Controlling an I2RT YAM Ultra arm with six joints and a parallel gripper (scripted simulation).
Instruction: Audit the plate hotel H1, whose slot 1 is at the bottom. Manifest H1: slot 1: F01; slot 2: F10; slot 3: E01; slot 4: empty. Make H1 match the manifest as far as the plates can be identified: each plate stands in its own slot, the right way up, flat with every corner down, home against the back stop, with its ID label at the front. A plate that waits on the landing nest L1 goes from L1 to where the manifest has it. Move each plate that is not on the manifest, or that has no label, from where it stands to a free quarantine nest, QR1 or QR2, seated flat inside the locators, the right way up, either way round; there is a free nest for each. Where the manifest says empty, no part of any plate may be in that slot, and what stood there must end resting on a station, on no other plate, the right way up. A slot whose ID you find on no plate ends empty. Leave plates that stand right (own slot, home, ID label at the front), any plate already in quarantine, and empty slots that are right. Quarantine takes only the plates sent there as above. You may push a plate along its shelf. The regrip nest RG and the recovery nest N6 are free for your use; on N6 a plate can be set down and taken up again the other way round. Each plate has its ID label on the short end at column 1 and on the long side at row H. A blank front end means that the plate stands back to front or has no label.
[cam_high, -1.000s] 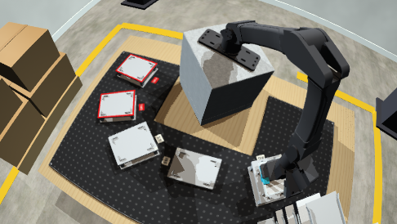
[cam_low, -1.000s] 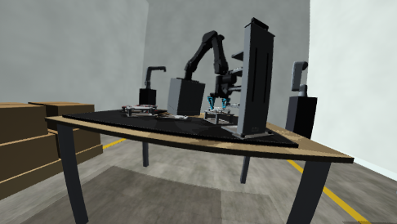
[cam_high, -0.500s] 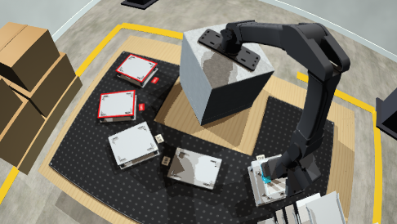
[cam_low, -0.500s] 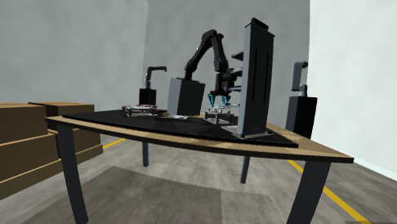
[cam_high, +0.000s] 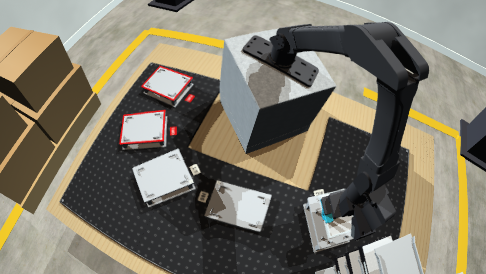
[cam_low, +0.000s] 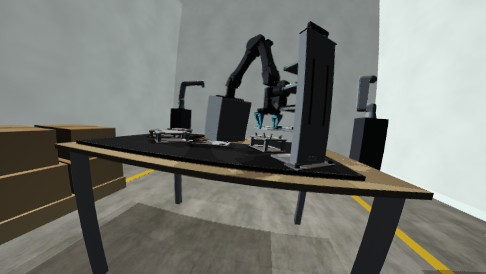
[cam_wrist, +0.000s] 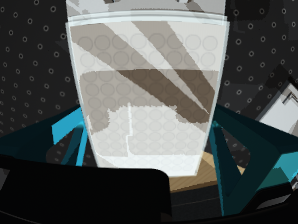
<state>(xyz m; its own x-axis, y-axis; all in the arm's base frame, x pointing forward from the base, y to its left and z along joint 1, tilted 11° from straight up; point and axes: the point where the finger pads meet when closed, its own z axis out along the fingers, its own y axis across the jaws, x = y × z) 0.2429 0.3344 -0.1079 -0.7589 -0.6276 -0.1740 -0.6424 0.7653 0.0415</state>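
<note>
Now: hand 5 cm above the grey regrip nest. Round my hand: white plate (right at my hand); H1 tag (4 cm ahead, 17 cm to the left, 11 cm below); RG tag (8 cm behind, 7 cm to the right, 11 cm below).
</note>
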